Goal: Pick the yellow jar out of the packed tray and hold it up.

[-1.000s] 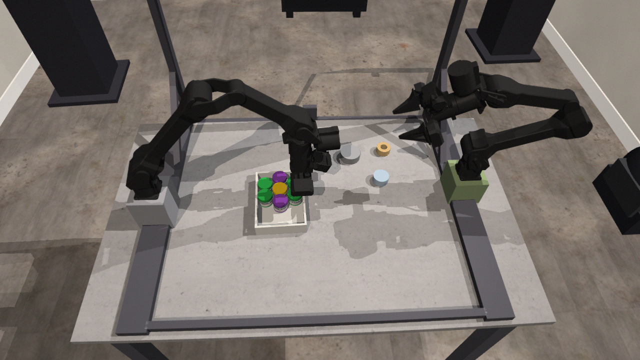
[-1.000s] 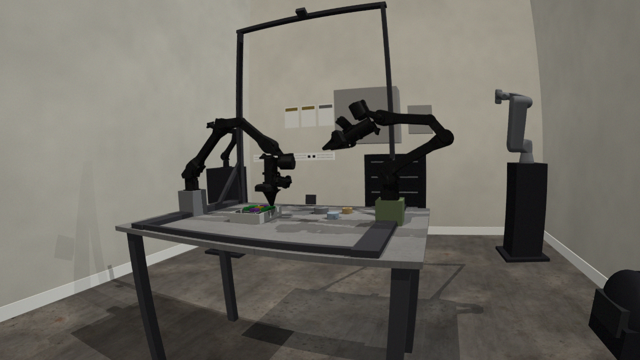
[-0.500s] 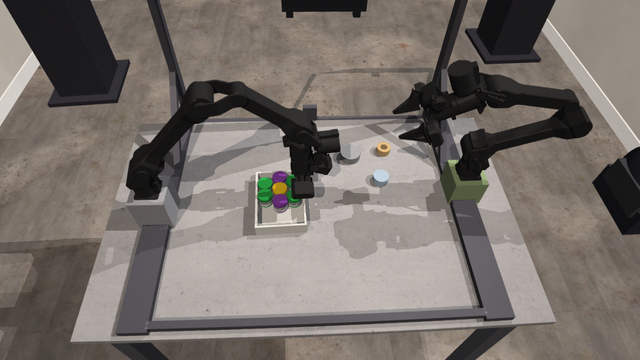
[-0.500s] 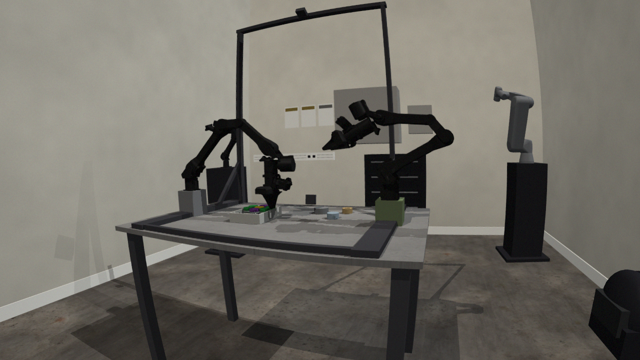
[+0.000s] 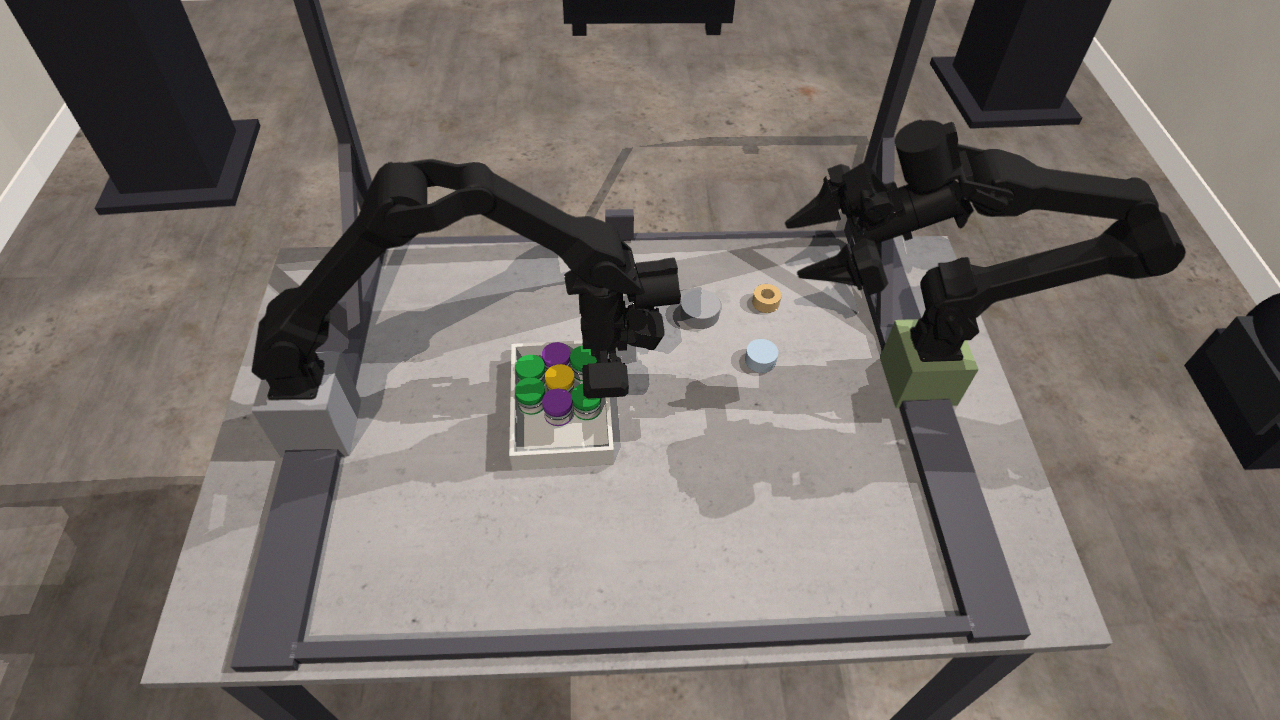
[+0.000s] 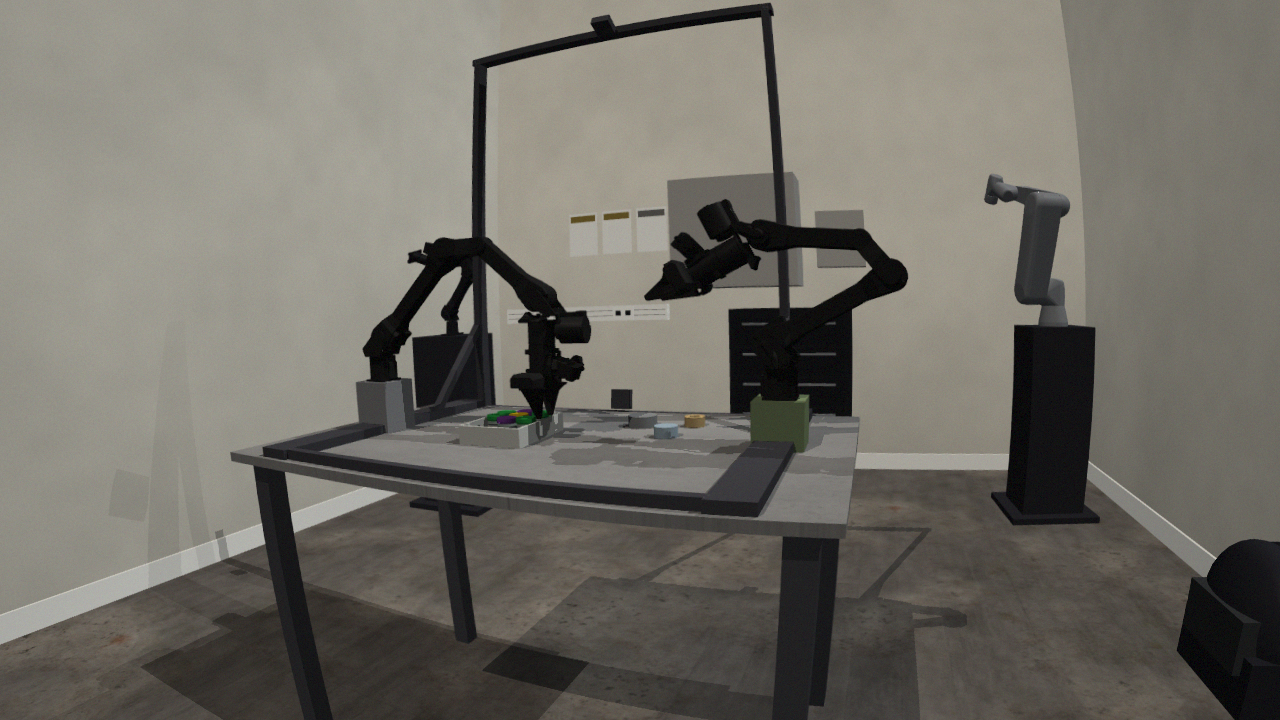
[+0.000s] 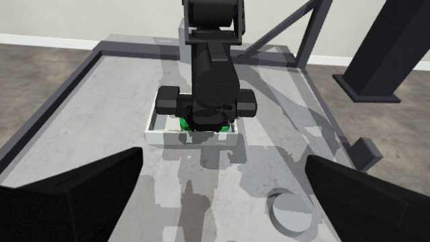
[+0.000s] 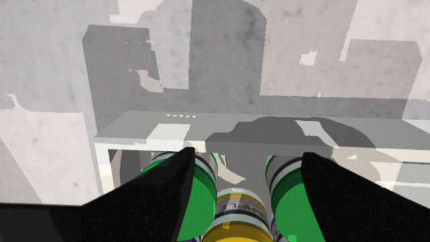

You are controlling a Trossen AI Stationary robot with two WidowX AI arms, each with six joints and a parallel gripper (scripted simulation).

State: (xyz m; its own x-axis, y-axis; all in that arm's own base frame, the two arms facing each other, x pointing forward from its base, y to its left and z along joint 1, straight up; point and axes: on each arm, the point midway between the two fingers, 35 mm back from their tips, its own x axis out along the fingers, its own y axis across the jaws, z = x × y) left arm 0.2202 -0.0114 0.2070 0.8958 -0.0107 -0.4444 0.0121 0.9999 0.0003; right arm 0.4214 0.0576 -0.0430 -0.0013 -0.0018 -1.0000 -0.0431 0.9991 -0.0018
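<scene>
The yellow jar lies 70 mm to the right of my right hand and 50 mm below it. Also, from my right hand: light blue disc (260 mm to the left, 60 mm below, 40 mm behind); then tan ring (290 mm to the left, 160 mm behind, 60 mm below); then grey disc (170 mm to the left, 150 mm behind, 60 mm below).
</scene>
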